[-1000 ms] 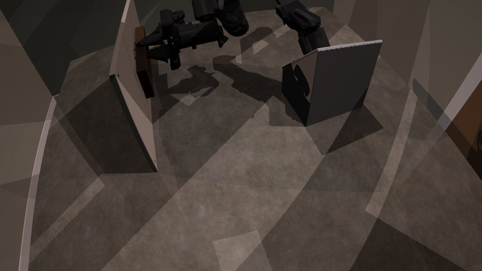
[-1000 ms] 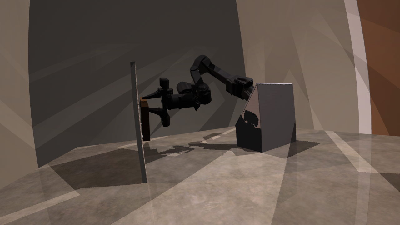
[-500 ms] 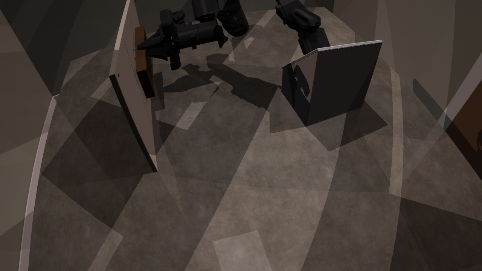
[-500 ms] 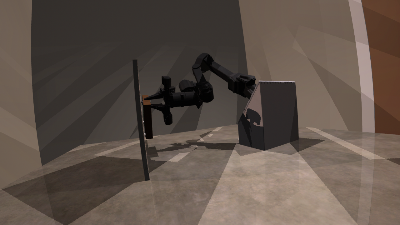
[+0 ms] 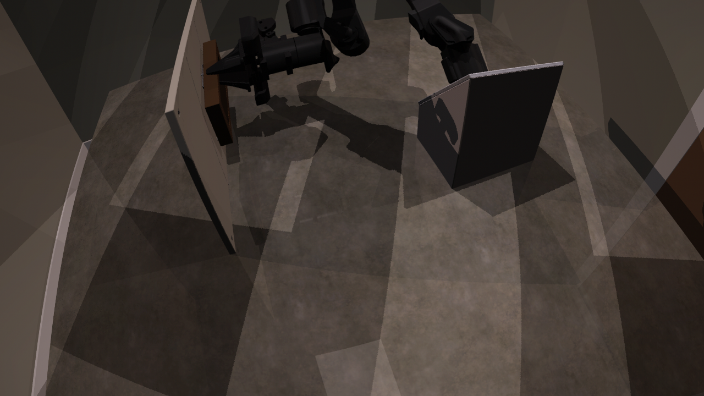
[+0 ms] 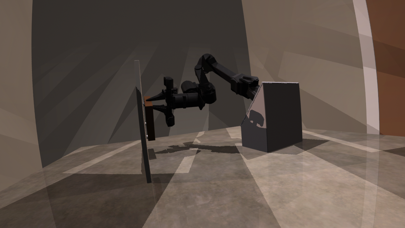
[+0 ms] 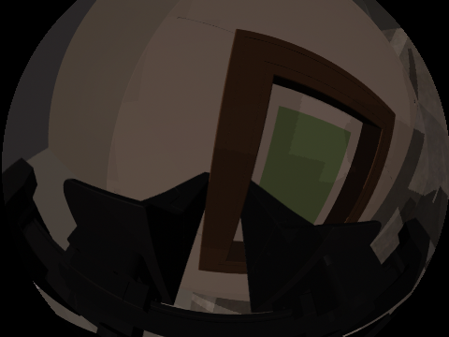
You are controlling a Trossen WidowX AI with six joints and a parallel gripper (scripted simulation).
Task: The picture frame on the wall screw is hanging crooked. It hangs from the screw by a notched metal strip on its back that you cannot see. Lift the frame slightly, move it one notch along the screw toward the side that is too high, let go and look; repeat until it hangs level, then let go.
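Now: gripper tip 2 cm to the left of the brown wooden picture frame and 5 cm above it. From my gripper tip the other things lie so: wall panel: 1 cm ahead, 1 cm to the right, 6 cm below.
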